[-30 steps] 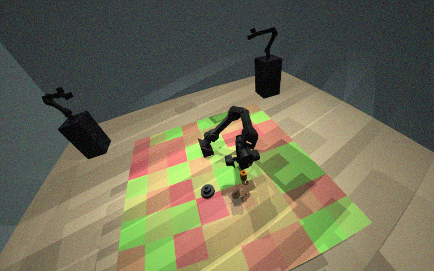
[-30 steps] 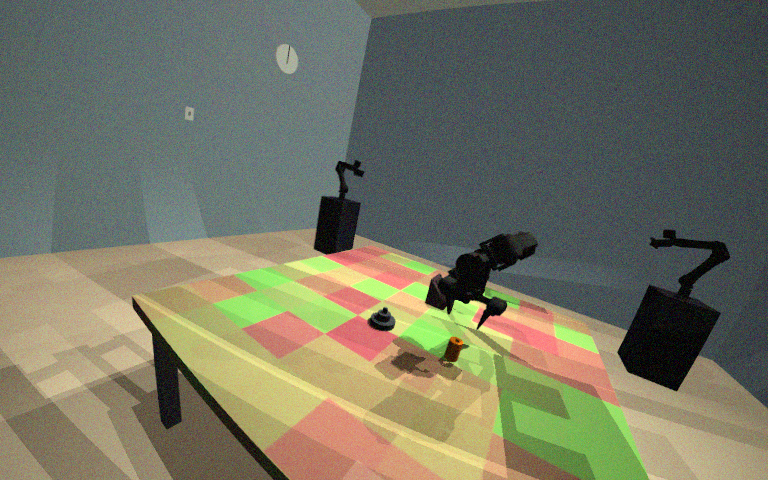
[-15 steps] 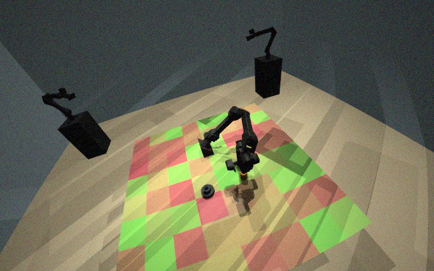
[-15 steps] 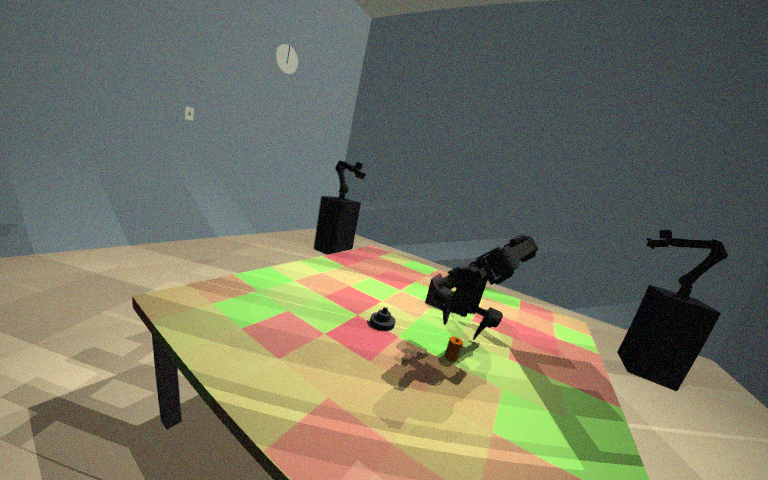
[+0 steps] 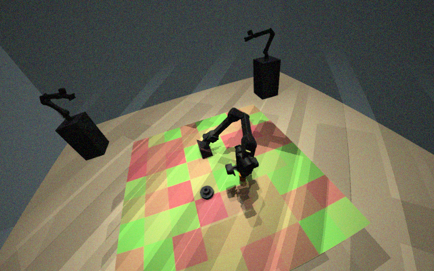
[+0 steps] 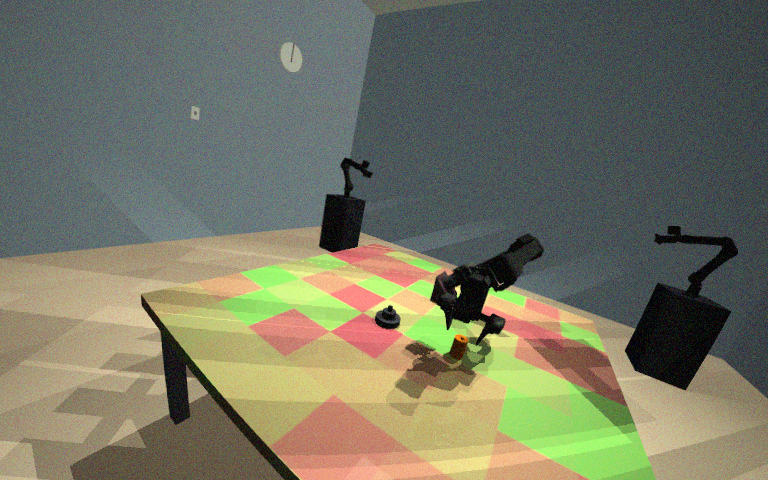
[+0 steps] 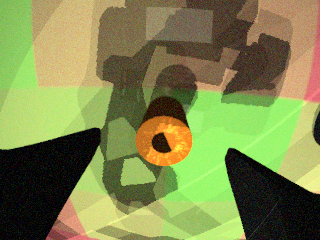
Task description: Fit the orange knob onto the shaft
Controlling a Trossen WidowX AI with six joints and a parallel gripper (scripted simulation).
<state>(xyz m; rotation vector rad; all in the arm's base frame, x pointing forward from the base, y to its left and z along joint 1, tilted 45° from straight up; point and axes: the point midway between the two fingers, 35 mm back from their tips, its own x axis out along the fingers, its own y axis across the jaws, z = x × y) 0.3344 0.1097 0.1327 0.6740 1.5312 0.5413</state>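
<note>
Now: the orange knob 3 cm below my gripper tip. Also, from my gripper tip: round dark pedestal 24 cm to the right, 3 cm below, 1 cm ahead.
</note>
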